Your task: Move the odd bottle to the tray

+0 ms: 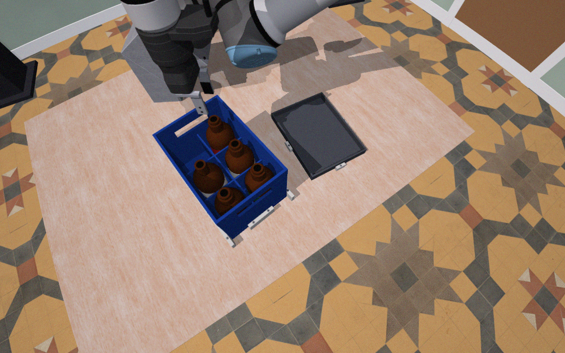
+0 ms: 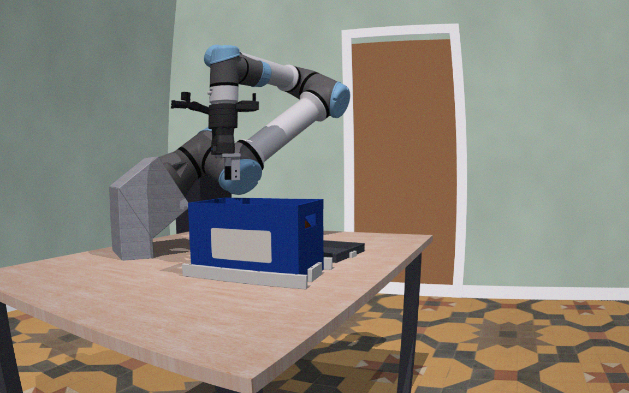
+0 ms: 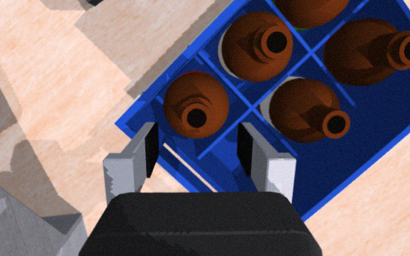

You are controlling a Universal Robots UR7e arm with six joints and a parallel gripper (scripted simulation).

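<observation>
The glass bottle lies 15 cm below my hand. The rest, counted from my hand: dark tray: 28 cm to the left, 23 cm below, 4 cm ahead; blue crate: 16 cm below, 10 cm ahead, 1 cm to the right.
</observation>
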